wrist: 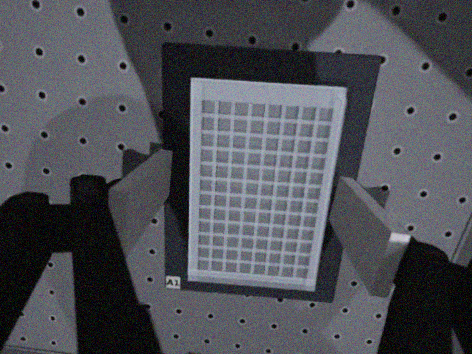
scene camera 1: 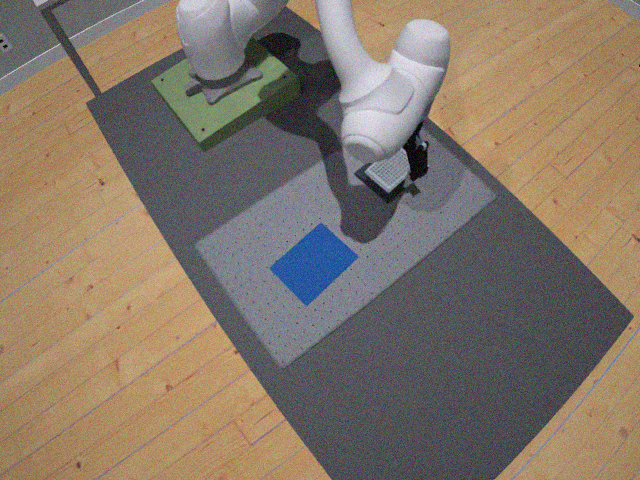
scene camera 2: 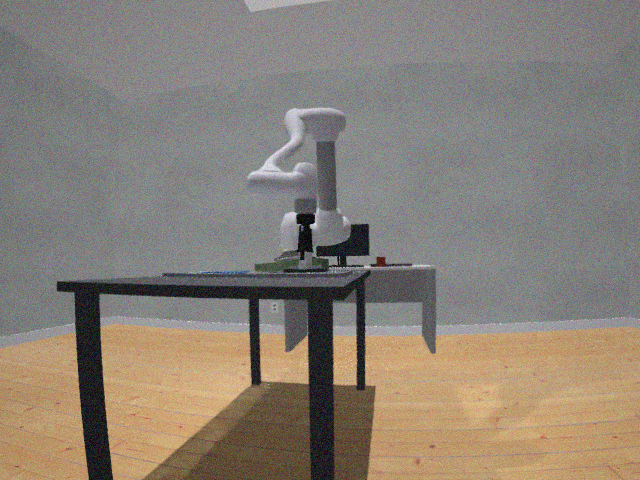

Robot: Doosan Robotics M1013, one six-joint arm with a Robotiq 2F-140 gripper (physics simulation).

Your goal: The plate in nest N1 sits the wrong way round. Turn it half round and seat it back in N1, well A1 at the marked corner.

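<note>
The plate (scene camera 1: 388, 173) (wrist: 260, 187), pale with a grid of square wells, lies in the dark nest N1 (scene camera 1: 376, 190) (wrist: 267, 65). The nest's A1 label (wrist: 172, 282) is at its lower left corner in the wrist view. The plate has a broad plain strip at the end away from the label and a small cut at its upper right corner there; no lettering on the plate is readable. My gripper (scene camera 2: 305, 256) (wrist: 252, 186) is open, with one pad beside each long side of the plate and a gap on both sides. In scene camera 1 the arm hides part of it.
A blue rectangle (scene camera 1: 313, 264) lies on the grey perforated board (scene camera 1: 248, 258) beside the nest. The arm stands on a green block (scene camera 1: 206, 121) (scene camera 2: 266, 267) on the dark table (scene camera 1: 439, 351) (scene camera 2: 196, 291). A white desk (scene camera 2: 392, 286) with a monitor (scene camera 2: 360, 239) and a red object (scene camera 2: 381, 261) stands behind.
</note>
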